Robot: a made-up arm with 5 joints.
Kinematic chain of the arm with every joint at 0, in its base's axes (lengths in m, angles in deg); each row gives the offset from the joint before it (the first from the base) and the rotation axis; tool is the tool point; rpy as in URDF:
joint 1: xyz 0 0 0.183 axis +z
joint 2: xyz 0 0 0 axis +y
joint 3: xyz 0.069 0 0.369 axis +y
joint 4: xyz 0.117 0 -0.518 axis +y
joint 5: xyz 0.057 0 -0.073 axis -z
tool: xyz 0 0 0 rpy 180 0 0
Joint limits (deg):
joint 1: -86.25..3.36
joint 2: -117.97..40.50
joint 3: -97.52..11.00
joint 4: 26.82..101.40
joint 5: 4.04..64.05
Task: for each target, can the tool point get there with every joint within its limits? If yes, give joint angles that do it. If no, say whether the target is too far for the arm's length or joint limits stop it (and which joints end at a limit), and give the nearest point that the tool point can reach.
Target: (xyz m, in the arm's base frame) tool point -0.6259 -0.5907 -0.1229
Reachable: no: joint limits stop it (at a limit: joint 1) | nearest point 0.0359 -0.5473 -0.1229 | short by 0.663 m
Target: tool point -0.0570 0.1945 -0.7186
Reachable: no: joint limits stop it (at a limit: joint 1, joint 2, joint 4) | nearest point 0.1145 0.0067 -0.1791 | short by 0.596 m
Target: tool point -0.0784 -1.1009 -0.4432
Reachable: no: too far | nearest point 0.0469 -0.7152 -0.0380 | short by 0.573 m
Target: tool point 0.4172 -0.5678 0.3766
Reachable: yes | joints -53.69 5.58 -68.57 33.79 13.80
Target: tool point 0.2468 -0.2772 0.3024
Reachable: yes | joints -48.32 -41.34 -22.52 71.67 8.96
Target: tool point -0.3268 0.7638 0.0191
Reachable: no: joint limits stop it (at a limit: joint 2, joint 3, joint 4) | nearest point -0.3232 0.7554 0.4883 | short by 0.469 m
